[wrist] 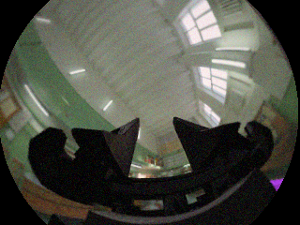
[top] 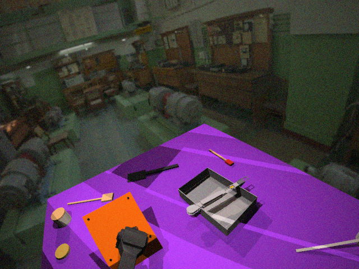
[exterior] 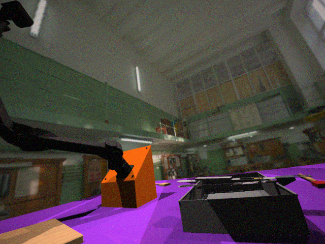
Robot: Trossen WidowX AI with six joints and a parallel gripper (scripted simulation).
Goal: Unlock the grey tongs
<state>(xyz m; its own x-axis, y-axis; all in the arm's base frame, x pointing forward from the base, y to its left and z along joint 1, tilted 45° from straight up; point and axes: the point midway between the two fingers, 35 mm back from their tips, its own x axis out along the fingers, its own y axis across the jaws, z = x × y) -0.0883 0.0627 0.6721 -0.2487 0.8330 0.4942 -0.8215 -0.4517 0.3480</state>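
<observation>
Now: gripper tip 410 mm short of the roasting tin, 470 mm to the right of it and 660 mm above it. The rest, counted from my gripper tip: dark spatula 210 mm ahead, 860 mm to the left, 690 mm below; then wooden board 40 mm ahead, 20 mm to the left, 680 mm below; then red-headed brush 630 mm ahead, 690 mm to the left, 690 mm below.
</observation>
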